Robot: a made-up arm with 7 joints.
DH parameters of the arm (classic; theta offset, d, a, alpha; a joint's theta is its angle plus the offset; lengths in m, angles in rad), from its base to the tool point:
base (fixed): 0 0.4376 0.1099 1.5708
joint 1: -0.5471 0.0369 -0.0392 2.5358
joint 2: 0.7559 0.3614 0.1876 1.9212
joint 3: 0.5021 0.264 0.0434 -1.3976
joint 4: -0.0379 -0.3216 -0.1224 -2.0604
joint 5: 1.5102 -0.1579 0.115 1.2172
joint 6: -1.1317 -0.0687 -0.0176 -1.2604
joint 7: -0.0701 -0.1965 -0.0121 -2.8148
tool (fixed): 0.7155 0.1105 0 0
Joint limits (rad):
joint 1: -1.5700..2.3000
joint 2: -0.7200..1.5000
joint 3: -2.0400..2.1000
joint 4: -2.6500..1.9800
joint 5: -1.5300..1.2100
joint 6: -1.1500..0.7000
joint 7: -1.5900..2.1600
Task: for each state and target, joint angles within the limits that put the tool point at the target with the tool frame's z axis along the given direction. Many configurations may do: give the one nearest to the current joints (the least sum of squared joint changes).
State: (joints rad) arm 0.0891 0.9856 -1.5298 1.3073 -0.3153 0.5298 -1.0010
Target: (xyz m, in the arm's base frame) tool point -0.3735 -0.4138 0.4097 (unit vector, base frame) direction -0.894 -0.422 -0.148
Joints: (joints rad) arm -0.5536 1.5000 -0.9266 1.9800 -0.4249 0.2889 -0.5977
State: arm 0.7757 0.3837 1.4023 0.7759 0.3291 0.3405 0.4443
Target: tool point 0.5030 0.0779 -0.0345 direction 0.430 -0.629 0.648
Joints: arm 0.0426 0.5546 1.9593 0.7825 0.0572 0.0016 0.4836
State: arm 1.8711 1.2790 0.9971 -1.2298 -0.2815 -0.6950 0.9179
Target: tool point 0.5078 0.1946 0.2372 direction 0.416 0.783 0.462
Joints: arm 2.0799 1.5000 0.6069 -1.8148 0.2834 -0.4987 1.1368
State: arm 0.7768 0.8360 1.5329 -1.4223 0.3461 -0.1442 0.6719
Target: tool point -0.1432 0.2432 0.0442 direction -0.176 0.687 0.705
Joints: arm 0.2738 0.9373 1.6875 -1.8113 -0.1384 -0.5074 0.6246
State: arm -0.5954 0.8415 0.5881 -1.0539 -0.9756 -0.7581 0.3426
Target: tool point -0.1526 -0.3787 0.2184 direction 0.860 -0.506 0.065
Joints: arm -0.9431 0.9647 0.9292 -0.0091 -0.7559 -0.1743 0.1751
